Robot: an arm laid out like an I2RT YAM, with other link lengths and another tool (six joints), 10 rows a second.
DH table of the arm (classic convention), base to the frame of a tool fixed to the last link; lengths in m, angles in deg. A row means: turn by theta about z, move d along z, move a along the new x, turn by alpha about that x. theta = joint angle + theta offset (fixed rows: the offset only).
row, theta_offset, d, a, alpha
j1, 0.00, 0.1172, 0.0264, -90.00
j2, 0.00, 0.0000, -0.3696, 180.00
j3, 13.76, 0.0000, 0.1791, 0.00
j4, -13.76, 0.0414, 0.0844, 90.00
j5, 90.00, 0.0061, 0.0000, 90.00
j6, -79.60, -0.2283, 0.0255, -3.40
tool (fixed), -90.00, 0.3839, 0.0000, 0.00
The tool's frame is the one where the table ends.
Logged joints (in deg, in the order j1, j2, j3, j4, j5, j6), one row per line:
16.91, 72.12, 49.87, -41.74, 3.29, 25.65
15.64, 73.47, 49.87, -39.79, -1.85, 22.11
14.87, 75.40, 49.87, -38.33, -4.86, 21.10
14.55, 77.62, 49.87, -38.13, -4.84, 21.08
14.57, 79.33, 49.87, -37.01, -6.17, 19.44
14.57, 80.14, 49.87, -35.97, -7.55, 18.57
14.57, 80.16, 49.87, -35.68, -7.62, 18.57
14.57, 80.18, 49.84, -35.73, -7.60, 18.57
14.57, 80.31, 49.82, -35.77, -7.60, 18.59
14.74, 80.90, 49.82, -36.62, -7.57, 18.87
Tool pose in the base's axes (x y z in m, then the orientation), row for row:
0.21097, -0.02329, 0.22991, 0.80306, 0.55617, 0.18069, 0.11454
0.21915, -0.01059, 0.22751, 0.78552, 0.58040, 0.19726, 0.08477
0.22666, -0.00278, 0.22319, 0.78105, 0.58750, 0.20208, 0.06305
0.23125, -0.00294, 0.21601, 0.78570, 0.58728, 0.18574, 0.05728
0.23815, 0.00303, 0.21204, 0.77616, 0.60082, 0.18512, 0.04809
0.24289, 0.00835, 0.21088, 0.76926, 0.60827, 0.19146, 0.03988
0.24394, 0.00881, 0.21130, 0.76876, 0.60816, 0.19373, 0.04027
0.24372, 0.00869, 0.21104, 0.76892, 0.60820, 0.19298, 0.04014
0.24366, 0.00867, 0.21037, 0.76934, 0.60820, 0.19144, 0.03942
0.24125, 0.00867, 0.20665, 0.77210, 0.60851, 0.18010, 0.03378
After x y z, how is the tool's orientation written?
As a quaternion, x y z w.
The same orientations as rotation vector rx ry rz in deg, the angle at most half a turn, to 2 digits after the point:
134.87, 93.41, 30.35
134.24, 99.18, 33.71
135.21, 101.70, 34.98
136.49, 102.02, 32.27
135.59, 104.96, 32.34
135.06, 106.79, 33.61
134.94, 106.75, 34.00
134.98, 106.76, 33.88
135.11, 106.81, 33.62
136.07, 107.24, 31.74

